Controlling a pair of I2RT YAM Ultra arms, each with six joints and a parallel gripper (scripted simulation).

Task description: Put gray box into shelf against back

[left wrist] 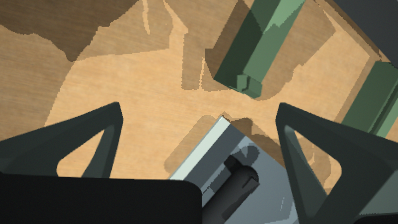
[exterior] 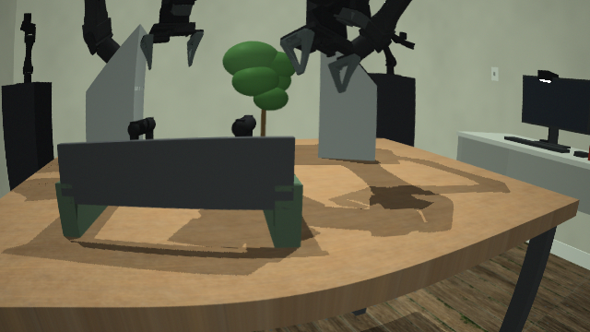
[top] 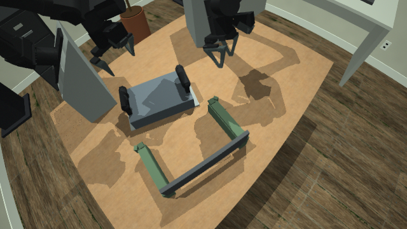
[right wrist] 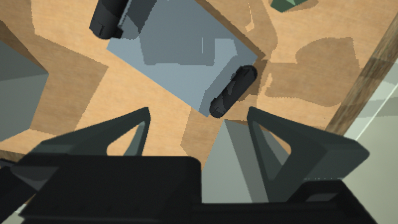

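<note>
Now: the gray box 230 mm to the right of my left hand, 140 mm below it and 140 mm behind it. Round my left hand: dark back panel: 250 mm to the right, 200 mm ahead, 110 mm below.
The gray box lies 180 mm below my right hand, 50 mm to the left of it and 40 mm ahead of it. Also, from my right hand: dark back panel (380 mm ahead, 150 mm below, 30 mm to the left).
</note>
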